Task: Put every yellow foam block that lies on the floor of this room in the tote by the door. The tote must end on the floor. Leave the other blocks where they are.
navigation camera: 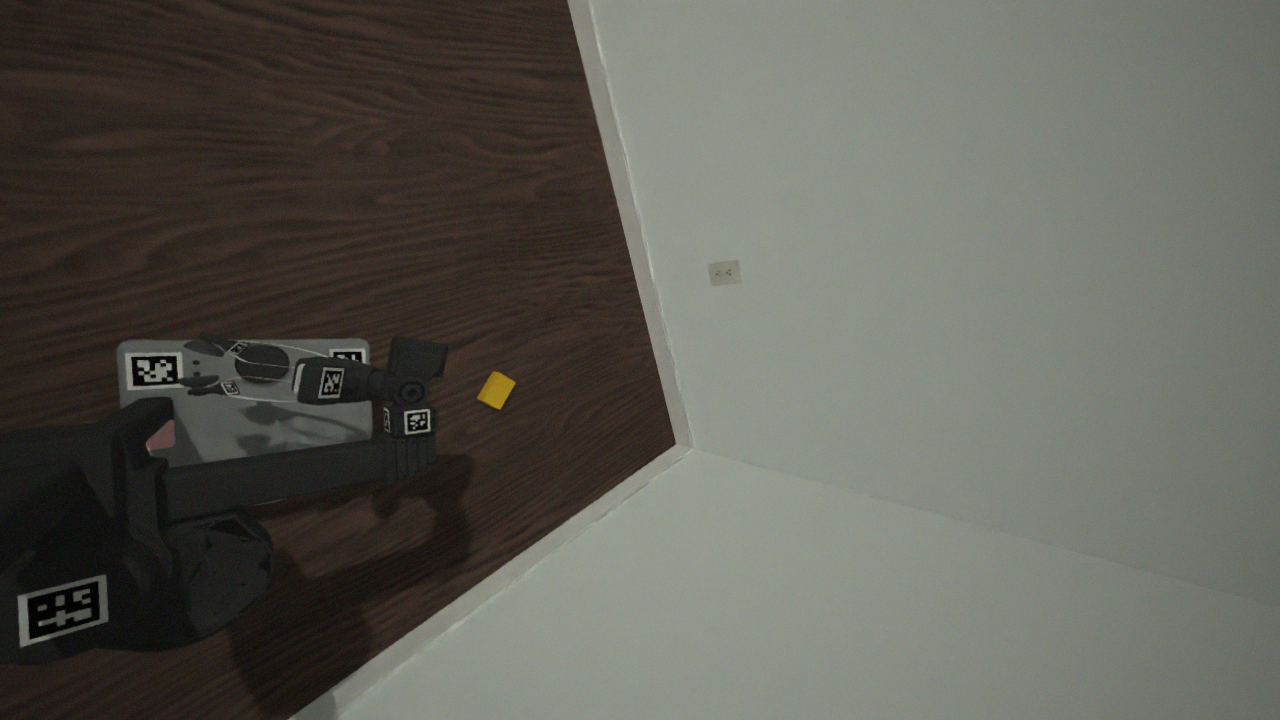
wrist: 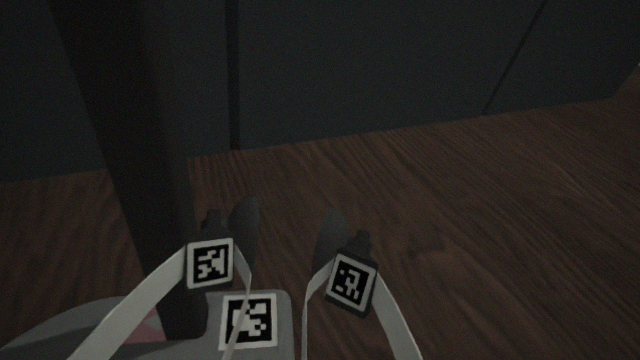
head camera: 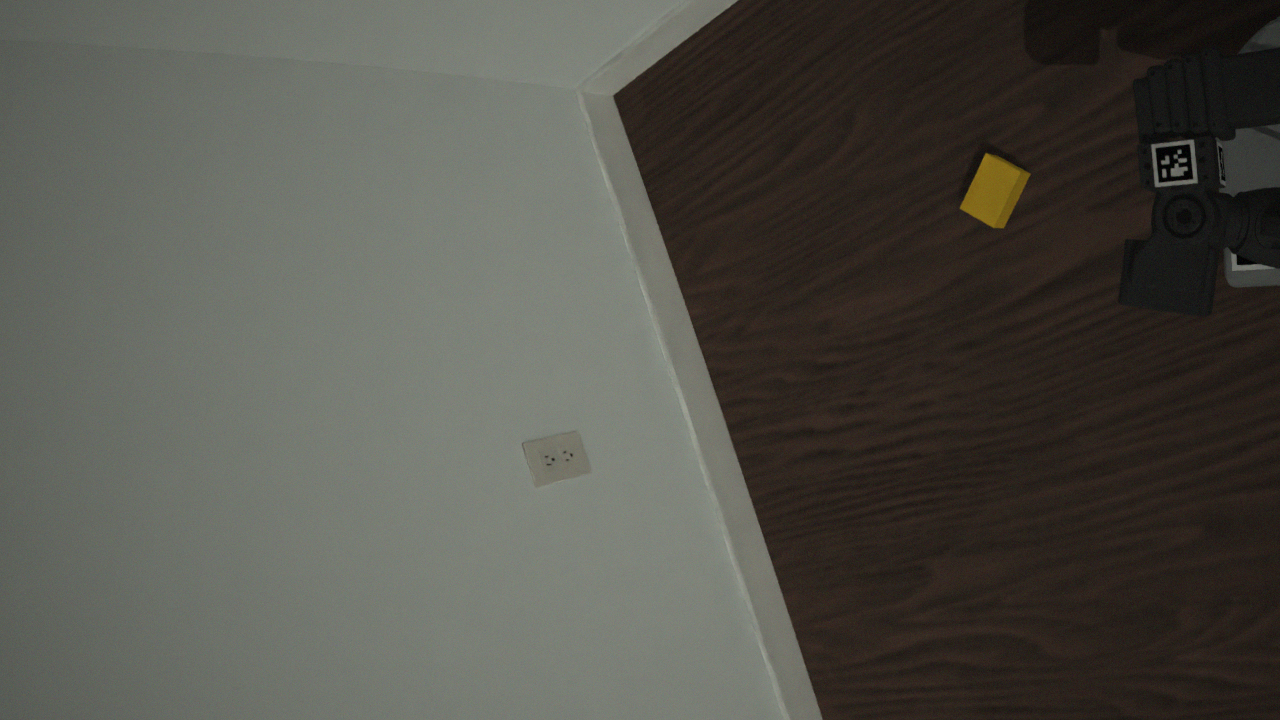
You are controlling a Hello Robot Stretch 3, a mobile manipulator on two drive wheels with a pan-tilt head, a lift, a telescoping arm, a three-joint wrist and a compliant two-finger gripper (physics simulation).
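Places are measured from the robot's base along level axes (x ahead, y down, z left), in metres.
Pixels of known places: gripper, fingertip midpoint: [navigation camera: 183,362]; robot's base, origin of the base link: [navigation camera: 262,362].
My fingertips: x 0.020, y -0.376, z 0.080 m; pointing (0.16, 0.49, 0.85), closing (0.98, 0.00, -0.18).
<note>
Ahead of a thing's pixels: the offset from my fingertips to its middle.
A yellow foam block {dx -0.124, dy +0.353, dz -0.580 m} [head camera: 991,190] [navigation camera: 495,390] lies on the dark wood floor near the corner of two walls, a little beyond the wrist joint. My gripper [navigation camera: 201,365] [wrist: 289,226] is open and empty, folded back over my grey base; its two fingertips stand apart. The block does not show in the wrist view. The tote and the door do not show in these views.
Pale walls [head camera: 358,268] [navigation camera: 939,223] with white baseboards meet beyond the block; one wall has an outlet {dx +0.223, dy -0.024, dz -1.150 m} [head camera: 556,458] [navigation camera: 724,272]. Dark cabinet-like panels [wrist: 360,65] stand beyond the fingers in the wrist view. My arm [navigation camera: 277,474] reaches toward the block's side.
</note>
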